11 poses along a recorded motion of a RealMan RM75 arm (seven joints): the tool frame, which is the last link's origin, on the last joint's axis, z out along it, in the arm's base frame.
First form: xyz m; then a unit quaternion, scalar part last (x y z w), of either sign.
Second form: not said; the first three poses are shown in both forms.
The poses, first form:
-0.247, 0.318, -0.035, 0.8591, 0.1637, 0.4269, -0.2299
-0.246, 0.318, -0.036, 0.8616, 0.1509, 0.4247, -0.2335
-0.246, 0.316, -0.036, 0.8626, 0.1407, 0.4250, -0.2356
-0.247, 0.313, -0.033, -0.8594, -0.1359, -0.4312, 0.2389
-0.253, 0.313, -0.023, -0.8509, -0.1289, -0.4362, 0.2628
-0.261, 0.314, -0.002, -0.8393, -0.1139, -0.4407, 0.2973
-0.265, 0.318, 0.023, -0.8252, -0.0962, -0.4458, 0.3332
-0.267, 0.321, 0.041, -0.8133, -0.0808, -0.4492, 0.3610
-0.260, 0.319, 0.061, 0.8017, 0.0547, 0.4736, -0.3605
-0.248, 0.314, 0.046, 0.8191, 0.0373, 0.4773, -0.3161
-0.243, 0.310, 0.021, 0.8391, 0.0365, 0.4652, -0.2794
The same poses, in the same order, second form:
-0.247, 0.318, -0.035, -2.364, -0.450, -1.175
-0.246, 0.318, -0.036, -2.366, -0.414, -1.166
-0.246, 0.316, -0.036, -2.366, -0.386, -1.166
-0.247, 0.313, -0.033, -2.353, -0.372, -1.181
-0.253, 0.313, -0.023, -2.302, -0.349, -1.180
-0.261, 0.314, -0.002, -2.231, -0.303, -1.171
-0.265, 0.318, 0.023, -2.155, -0.251, -1.164
-0.267, 0.321, 0.041, -2.096, -0.208, -1.157
-0.260, 0.319, 0.061, -2.066, -0.141, -1.221
-0.248, 0.314, 0.046, -2.157, -0.098, -1.257
-0.243, 0.310, 0.021, -2.251, -0.098, -1.248

